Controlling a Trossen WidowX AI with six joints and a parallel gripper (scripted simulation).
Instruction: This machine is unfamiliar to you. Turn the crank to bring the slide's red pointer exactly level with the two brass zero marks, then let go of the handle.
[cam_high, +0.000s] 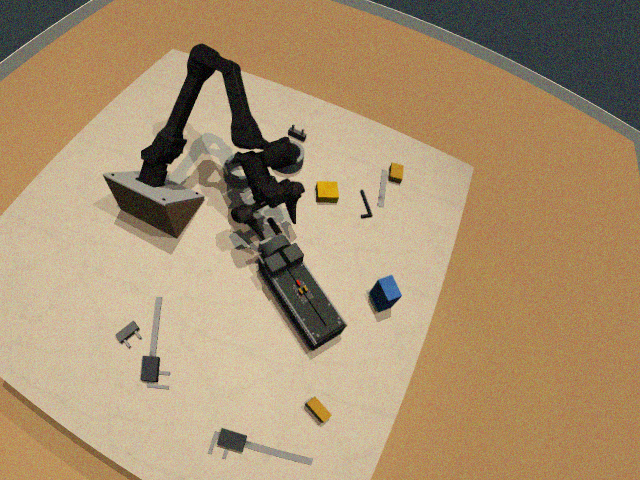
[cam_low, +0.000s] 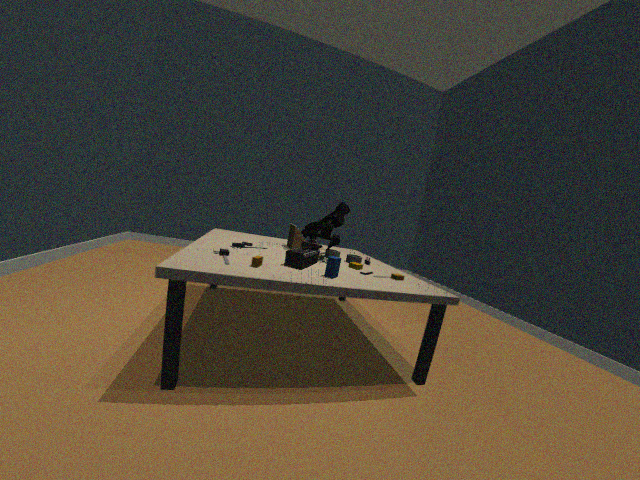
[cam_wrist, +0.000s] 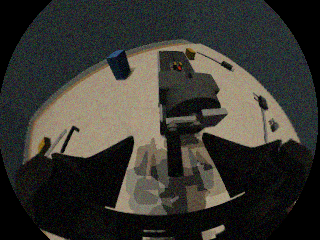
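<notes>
Right now the crank handle is 20 mm behind my gripper tip and 10 mm to the left of it. The rest, counted from my gripper tip: yellow block (220 mm to the left, 70 mm below, 60 mm ahead); then red pointer (110 mm to the right, 90 mm ahead); then black hex key (220 mm to the left, 190 mm ahead, 80 mm below).
</notes>
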